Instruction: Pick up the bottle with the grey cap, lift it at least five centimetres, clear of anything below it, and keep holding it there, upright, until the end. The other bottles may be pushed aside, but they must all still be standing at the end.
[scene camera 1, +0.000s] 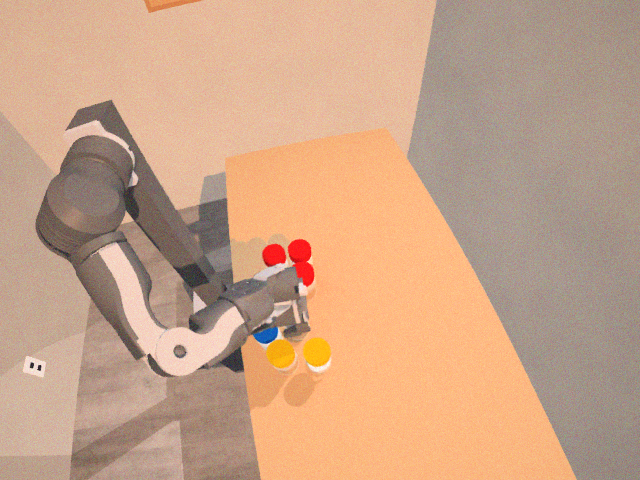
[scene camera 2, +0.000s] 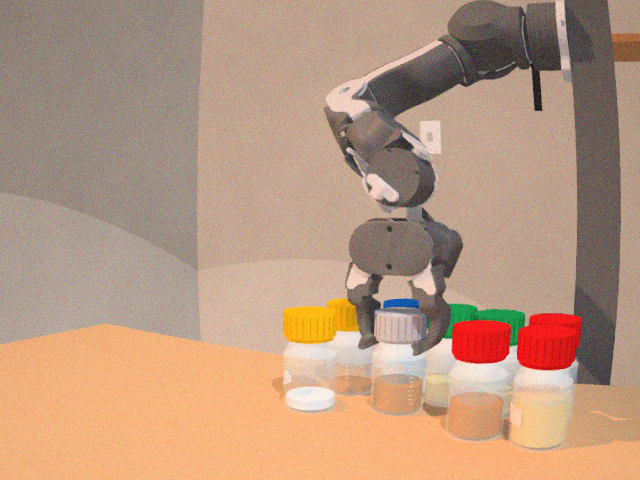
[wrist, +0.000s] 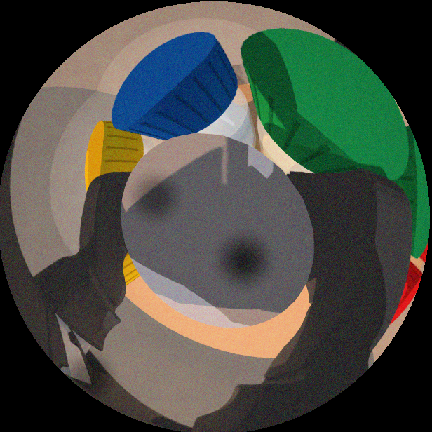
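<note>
The bottle with the grey cap (scene camera 2: 400, 324) (wrist: 200, 222) stands upright among the other bottles in the scene camera 2 view, its base on the table. In the wrist view its cap fills the middle between the fingers. In the scene camera 1 view the arm and hand hide it. My gripper (scene camera 1: 298, 312) (scene camera 2: 393, 346) (wrist: 226, 227) is shut on this bottle, with one finger on each side of the cap and the tips near its lower rim. The fingertips are hidden behind the cap in the wrist view.
Close around stand two yellow-capped bottles (scene camera 2: 309, 324) (scene camera 1: 316, 352), a blue-capped bottle (scene camera 2: 401, 303) (scene camera 1: 266, 334) (wrist: 175, 85), two green-capped bottles (scene camera 2: 501, 325) (wrist: 340, 95) and three red-capped bottles (scene camera 2: 480, 341) (scene camera 1: 299, 250). The table (scene camera 1: 392, 310) (scene camera 2: 155, 403) extends beyond them.
</note>
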